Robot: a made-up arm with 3 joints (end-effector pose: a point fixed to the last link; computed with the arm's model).
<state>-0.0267 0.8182 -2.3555</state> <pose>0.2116 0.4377 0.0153 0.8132 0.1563 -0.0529 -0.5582</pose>
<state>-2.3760 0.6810 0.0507</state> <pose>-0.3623 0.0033 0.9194 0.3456 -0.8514 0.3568 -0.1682</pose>
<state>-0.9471 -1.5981 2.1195</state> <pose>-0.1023 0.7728 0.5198 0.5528 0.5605 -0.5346 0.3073</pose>
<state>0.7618 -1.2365 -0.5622</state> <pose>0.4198 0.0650 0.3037 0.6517 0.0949 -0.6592 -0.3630</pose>
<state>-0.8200 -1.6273 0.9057</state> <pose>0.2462 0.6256 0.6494 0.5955 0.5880 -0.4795 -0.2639</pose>
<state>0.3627 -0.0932 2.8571</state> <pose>-0.0527 -0.1791 -0.0112 0.0576 -0.2323 -0.1796 -0.9542</pose>
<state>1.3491 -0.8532 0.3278</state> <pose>0.1333 0.0162 0.0105 0.9002 -0.0944 -0.3544 0.2349</pose>
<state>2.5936 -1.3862 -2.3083</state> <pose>0.0423 0.0291 1.1073 0.0103 -0.1123 0.9884 0.1022</pose>
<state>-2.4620 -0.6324 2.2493</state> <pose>-0.2724 0.3686 1.0671 0.2023 -0.4742 0.8472 -0.1284</pose>
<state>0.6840 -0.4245 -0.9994</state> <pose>0.3600 0.1951 0.1380 0.7984 0.1595 -0.4375 -0.3816</pose>
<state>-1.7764 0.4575 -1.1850</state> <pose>0.1101 0.3017 1.0990 0.1801 0.9496 0.1370 -0.2169</pose>
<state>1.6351 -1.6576 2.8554</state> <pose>-0.1849 -0.5138 0.4495 0.5360 -0.3404 0.4495 0.6283</pose>
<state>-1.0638 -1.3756 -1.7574</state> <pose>0.2135 0.3656 0.1386 0.0333 0.1599 0.2170 -0.9624</pose>
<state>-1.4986 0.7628 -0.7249</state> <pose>-0.1715 0.3753 1.0228 0.2269 0.9694 -0.0546 0.0763</pose>
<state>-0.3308 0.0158 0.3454</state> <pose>-0.2321 0.6226 0.4885 0.5918 0.7290 -0.2240 0.2612</pose>
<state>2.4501 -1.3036 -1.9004</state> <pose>0.1943 0.0049 1.0293 0.1290 -0.0475 -0.9877 -0.0741</pose>
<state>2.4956 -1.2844 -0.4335</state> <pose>0.4157 -0.1267 0.6080 0.5028 -0.4534 -0.6731 0.2975</pose>
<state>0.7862 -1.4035 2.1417</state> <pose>-0.1566 -0.0362 -0.0844 0.7426 -0.0097 -0.0535 0.6676</pose>
